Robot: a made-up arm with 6 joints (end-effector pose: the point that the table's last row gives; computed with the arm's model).
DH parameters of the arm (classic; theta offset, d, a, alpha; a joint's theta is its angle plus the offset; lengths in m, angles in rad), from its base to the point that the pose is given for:
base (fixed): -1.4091 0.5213 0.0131 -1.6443
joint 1: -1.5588 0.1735 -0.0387 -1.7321
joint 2: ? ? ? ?
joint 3: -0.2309 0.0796 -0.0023 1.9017
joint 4: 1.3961 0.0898 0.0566 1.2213
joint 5: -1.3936 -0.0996 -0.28 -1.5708
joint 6: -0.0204 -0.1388 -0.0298 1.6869
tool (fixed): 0.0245 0.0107 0 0
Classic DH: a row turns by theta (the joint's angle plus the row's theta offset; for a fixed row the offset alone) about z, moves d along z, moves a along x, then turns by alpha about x.
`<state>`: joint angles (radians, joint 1 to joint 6).
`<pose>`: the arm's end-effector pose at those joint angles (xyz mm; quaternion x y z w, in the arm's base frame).
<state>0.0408 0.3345 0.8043 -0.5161 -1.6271 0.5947</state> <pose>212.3 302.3 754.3 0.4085 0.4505 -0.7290 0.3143</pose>
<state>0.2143 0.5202 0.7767 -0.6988 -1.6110 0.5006</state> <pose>186.1 214.3 834.6 0.5246 0.4731 -0.6554 0.2673</pose>
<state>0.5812 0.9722 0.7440 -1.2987 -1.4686 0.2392</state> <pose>16.2 -67.2 863.7 0.7814 0.4620 -0.4140 0.0675</pose>
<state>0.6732 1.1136 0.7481 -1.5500 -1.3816 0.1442</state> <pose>-63.4 -133.1 803.1 -0.8436 -0.4293 0.3219 0.0198</pose>
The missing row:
joint 2: -0.5015 0.0947 0.0025 2.6319
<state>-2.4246 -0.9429 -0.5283 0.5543 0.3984 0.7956</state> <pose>-36.8 240.8 590.2 -0.8125 0.3474 -0.4681 0.0011</pose>
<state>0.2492 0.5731 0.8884 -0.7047 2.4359 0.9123</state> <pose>416.5 -26.2 348.0 0.0072 -0.2146 0.7315 0.6472</pose>
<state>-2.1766 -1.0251 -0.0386 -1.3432 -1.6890 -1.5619</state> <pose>425.1 77.3 239.4 0.6057 0.5746 0.5235 0.1703</pose>
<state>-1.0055 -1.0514 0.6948 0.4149 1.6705 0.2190</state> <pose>141.1 -274.1 608.4 0.2606 0.7477 0.2521 0.5563</pose>
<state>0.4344 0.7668 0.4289 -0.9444 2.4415 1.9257</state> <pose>413.4 -65.7 482.9 -0.3968 -0.0569 0.3949 0.8266</pose>
